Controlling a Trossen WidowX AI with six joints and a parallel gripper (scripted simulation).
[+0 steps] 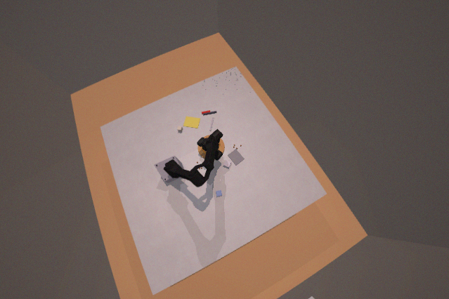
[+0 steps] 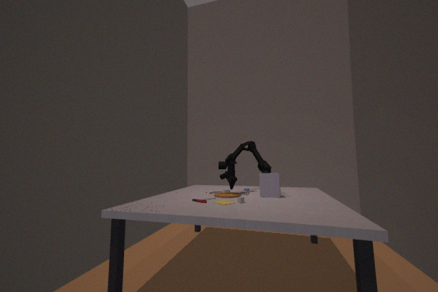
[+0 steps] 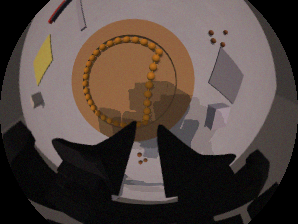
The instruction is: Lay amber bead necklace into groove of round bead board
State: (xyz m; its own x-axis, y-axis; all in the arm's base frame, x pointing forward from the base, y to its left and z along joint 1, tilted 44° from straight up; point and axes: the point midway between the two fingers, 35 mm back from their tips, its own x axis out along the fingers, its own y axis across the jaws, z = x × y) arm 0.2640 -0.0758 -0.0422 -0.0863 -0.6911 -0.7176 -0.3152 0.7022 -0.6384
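The round bead board lies 50 mm to the left of my gripper tip, 30 mm below it and 20 mm ahead of it. Also, from my gripper tip: blue cube (270 mm to the right, 100 mm behind, 40 mm below); then thin grey bar (220 mm to the left, 130 mm ahead, 40 mm below); then grey square plate (140 mm ahead, 110 mm to the right, 40 mm below).
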